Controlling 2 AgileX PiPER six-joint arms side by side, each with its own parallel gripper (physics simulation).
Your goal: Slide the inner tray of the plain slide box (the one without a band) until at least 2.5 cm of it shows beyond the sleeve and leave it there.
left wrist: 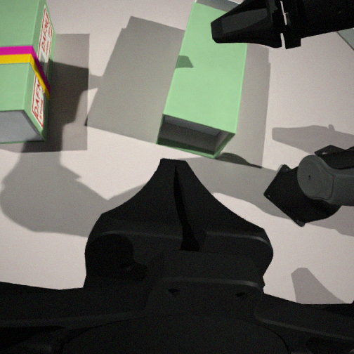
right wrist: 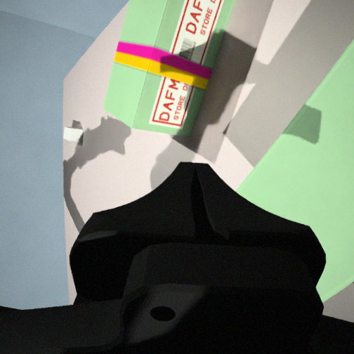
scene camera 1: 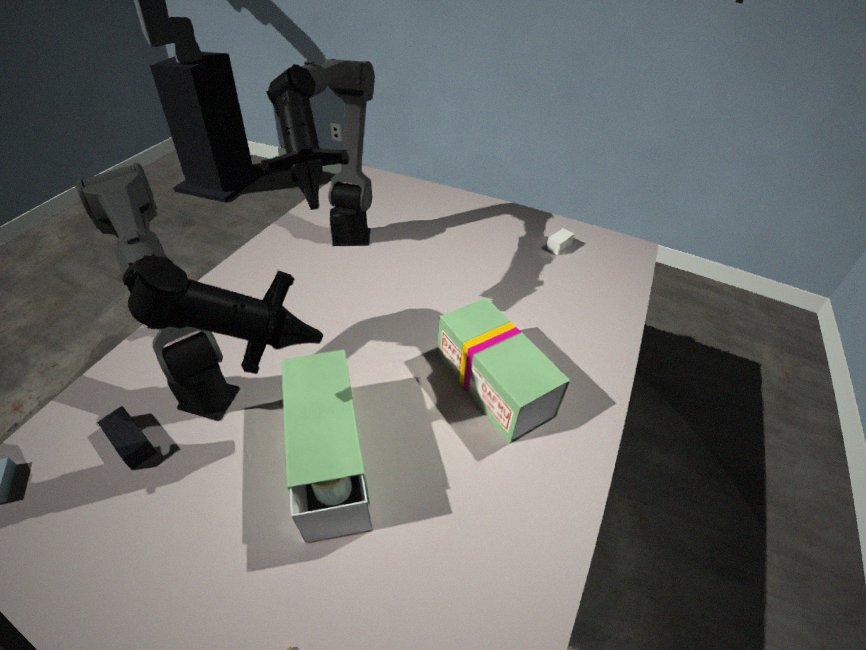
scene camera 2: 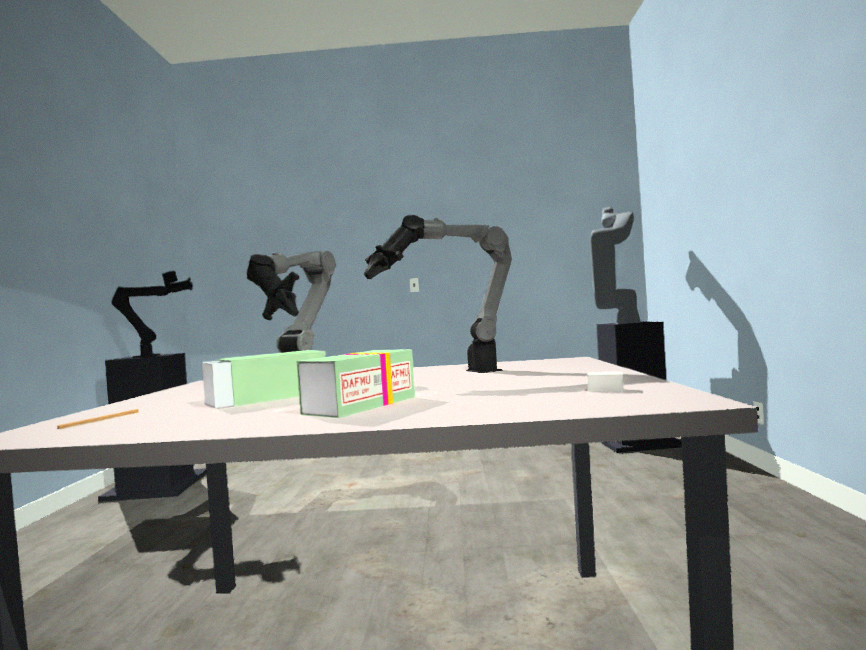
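The plain slide box's green sleeve point(scene camera 1: 318, 419) point(scene camera 2: 269, 377) point(left wrist: 207, 75) point(right wrist: 310, 175) lies on the table. Its grey-white tray point(scene camera 1: 335, 524) point(scene camera 2: 218, 384) sticks out at the end away from the arms, with a pale rounded object point(scene camera 1: 331, 491) inside. The sleeve's other end is hollow in the left wrist view. The banded box point(scene camera 1: 517, 363) point(scene camera 2: 356, 383) point(left wrist: 15, 85) point(right wrist: 132, 95) lies apart from it. My right gripper point(scene camera 1: 318, 337) point(scene camera 2: 267, 314) point(left wrist: 213, 32) point(right wrist: 192, 181) is shut and empty, above the sleeve's hollow end. My left gripper point(scene camera 1: 313, 204) point(scene camera 2: 369, 274) point(left wrist: 171, 175) is shut and empty, high and farther back.
A white block point(scene camera 1: 560, 241) point(scene camera 2: 605, 381) point(right wrist: 73, 134) lies near the table's far edge in scene camera 1. A dark block point(scene camera 1: 127, 437) and a blue-grey block point(scene camera 1: 5, 479) lie at the left there. An orange stick point(scene camera 2: 97, 419) lies at the left in scene camera 2.
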